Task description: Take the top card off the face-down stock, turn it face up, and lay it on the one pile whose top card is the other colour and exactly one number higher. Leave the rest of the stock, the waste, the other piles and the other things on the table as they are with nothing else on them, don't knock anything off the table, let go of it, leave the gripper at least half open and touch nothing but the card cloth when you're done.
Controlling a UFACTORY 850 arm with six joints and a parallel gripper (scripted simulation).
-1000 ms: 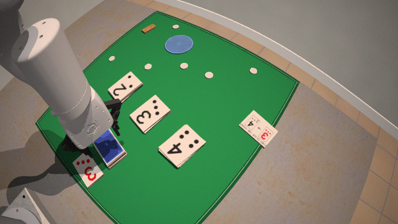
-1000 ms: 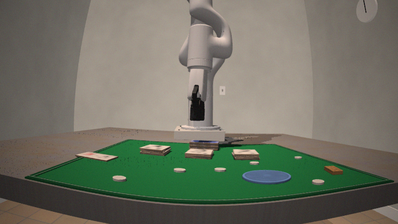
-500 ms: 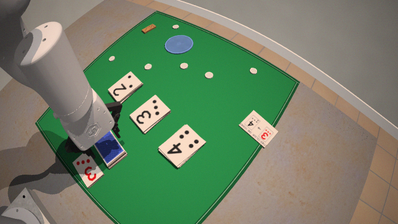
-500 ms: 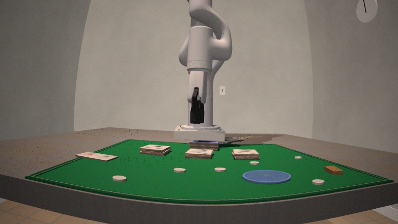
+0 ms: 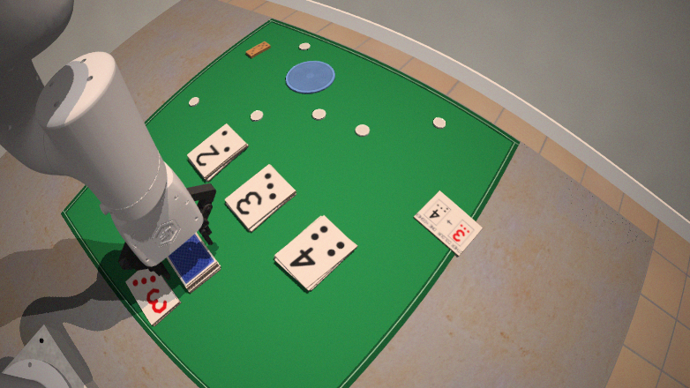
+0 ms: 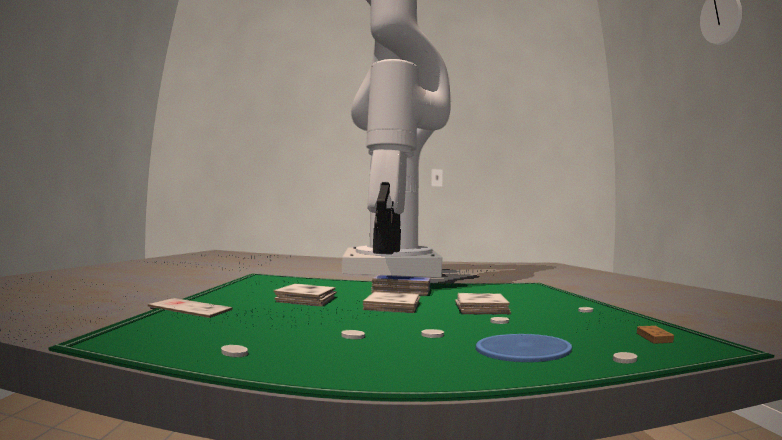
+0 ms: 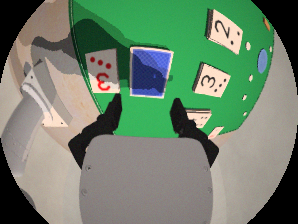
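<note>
Now: the card 10 mm ahead of my hand, 30 mm to the left of it and 50 mm below it. From my hand the other things lie so: green card cloth: 180 mm ahead, 10 mm to the left, 90 mm below.
</note>
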